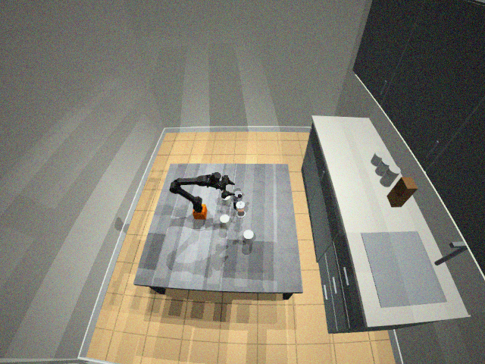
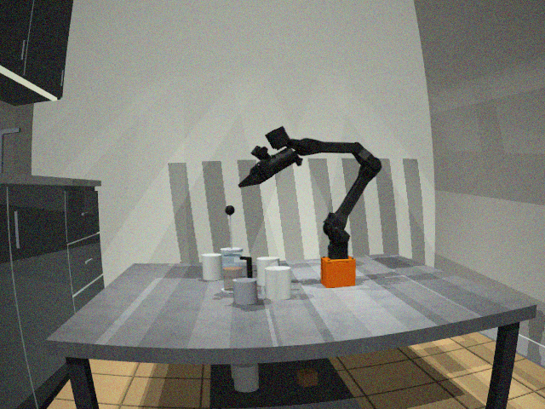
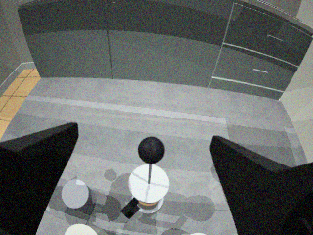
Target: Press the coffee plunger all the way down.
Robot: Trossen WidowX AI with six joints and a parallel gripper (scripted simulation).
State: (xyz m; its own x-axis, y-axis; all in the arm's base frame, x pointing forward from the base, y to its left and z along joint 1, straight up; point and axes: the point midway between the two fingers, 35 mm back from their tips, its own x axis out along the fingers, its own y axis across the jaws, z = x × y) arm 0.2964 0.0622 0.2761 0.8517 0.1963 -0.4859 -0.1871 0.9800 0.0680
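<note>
My gripper tip is 2 cm short of the glass coffee press, 1 cm to the right of it and 22 cm above it.
</note>
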